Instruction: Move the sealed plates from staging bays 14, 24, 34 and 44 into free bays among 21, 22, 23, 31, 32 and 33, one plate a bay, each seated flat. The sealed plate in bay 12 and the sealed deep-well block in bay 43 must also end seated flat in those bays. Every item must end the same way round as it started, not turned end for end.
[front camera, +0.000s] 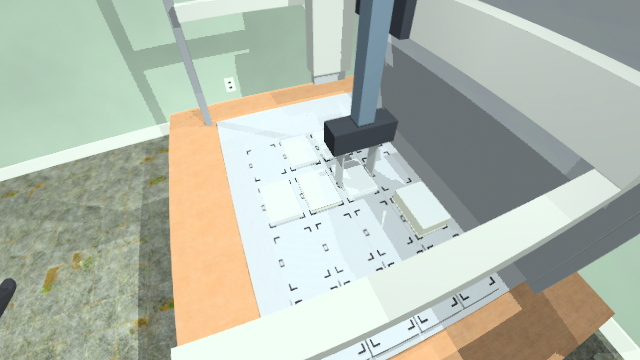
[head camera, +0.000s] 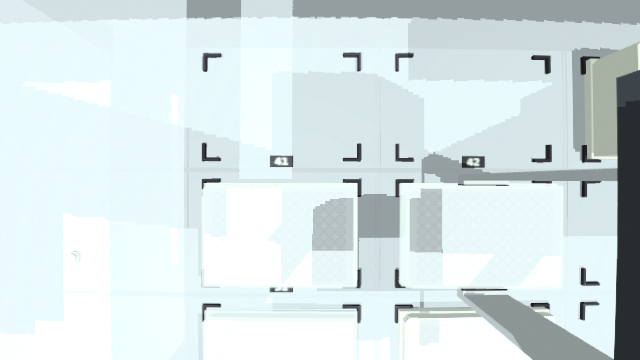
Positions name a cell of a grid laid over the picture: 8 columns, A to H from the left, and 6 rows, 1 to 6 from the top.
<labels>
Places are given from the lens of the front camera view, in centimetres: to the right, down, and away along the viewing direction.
my gripper (front camera: E3): 10, -1, 75
sealed plate (front camera: D3): -7, -9, 81
grey wall (front camera: G3): 39, -5, 56
The marked spots on the grey wall and the sealed plate are 52 cm apart.
</labels>
